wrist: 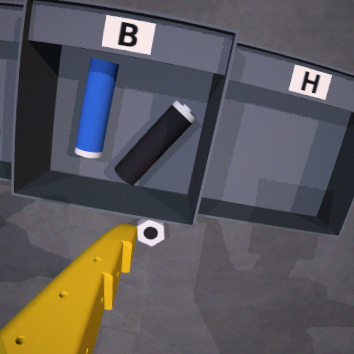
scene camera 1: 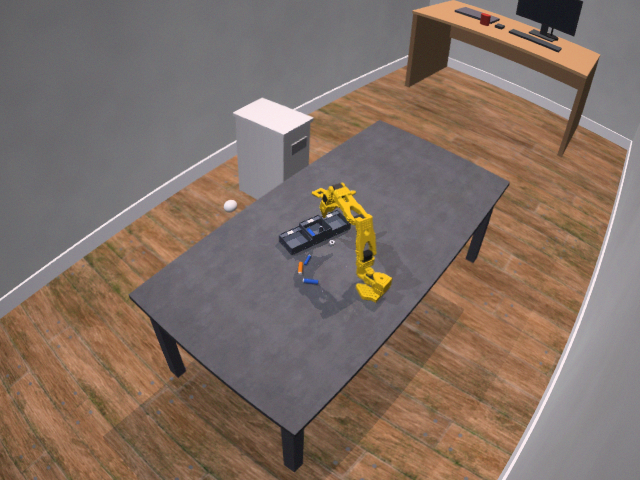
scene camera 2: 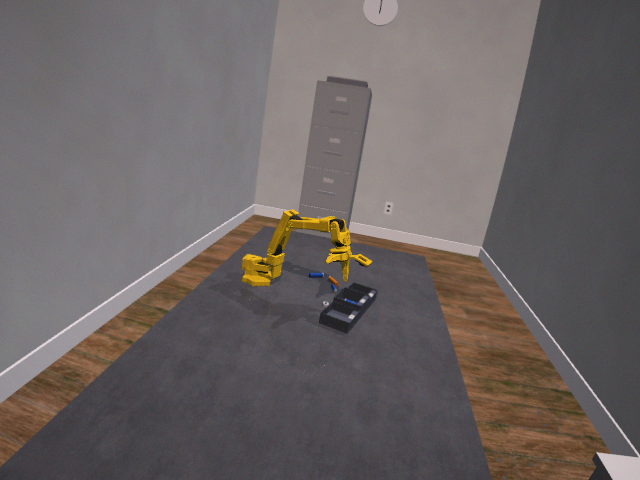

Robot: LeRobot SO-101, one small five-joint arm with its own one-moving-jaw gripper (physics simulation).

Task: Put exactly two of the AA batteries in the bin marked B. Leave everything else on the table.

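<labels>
A dark three-compartment tray (wrist: 263,149) is 0.16 m from the lens; a black battery (wrist: 176,119) is 0.13 m from the lens.
</labels>
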